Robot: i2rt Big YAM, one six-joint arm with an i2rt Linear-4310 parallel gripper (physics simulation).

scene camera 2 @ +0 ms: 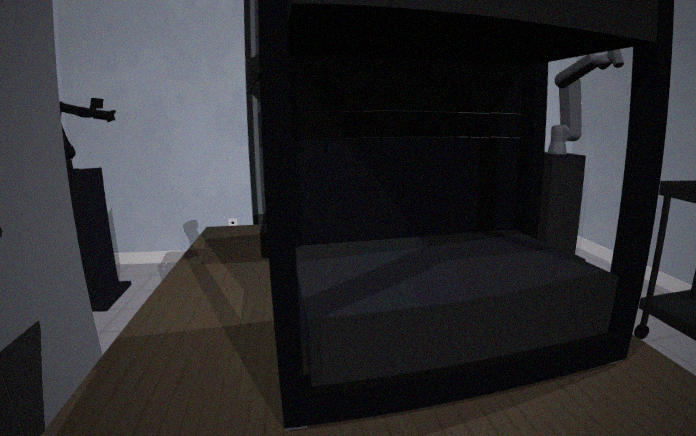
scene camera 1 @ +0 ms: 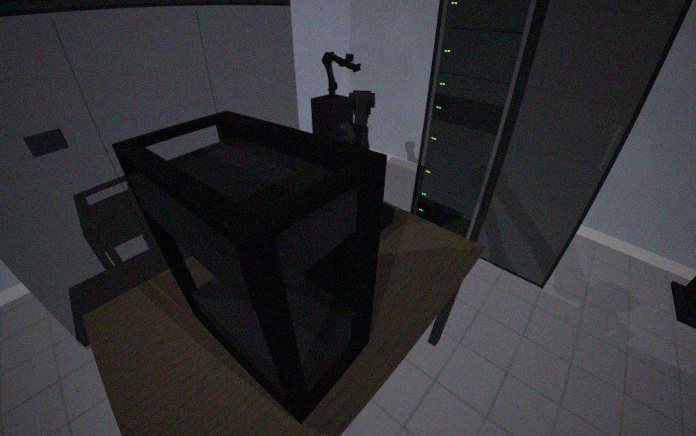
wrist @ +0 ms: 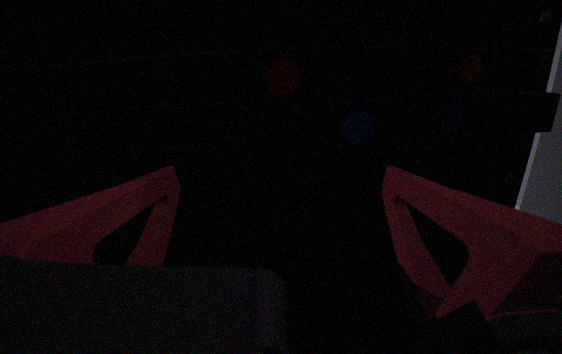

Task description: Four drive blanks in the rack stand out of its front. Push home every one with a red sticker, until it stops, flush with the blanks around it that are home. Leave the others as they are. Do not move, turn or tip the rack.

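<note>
The black rack (scene camera 1: 276, 308) (scene camera 2: 282, 205) stands upright on the wooden table (scene camera 1: 431, 287) (scene camera 2: 169, 359); its front faces away from both scene cameras. In the wrist view the front is almost black. A red sticker (wrist: 282, 76) shows above and between the fingertips, a blue sticker (wrist: 358, 127) lower right of it, a dimmer red sticker (wrist: 472, 69) and a faint blue sticker (wrist: 453, 117) farther right. The blanks' edges and how far they stand out cannot be told. My gripper (wrist: 280, 177) is open and empty, facing the front; the rack hides it in the scene views.
Part of my arm (scene camera 1: 362, 105) shows behind the rack. Another small arm (scene camera 1: 331, 71) (scene camera 2: 87, 110) stands on a pedestal beyond. A tall server cabinet (scene camera 1: 554, 154) stands behind the table at the right. A pale arm (scene camera 2: 570, 107) on a pedestal shows through the rack's right side.
</note>
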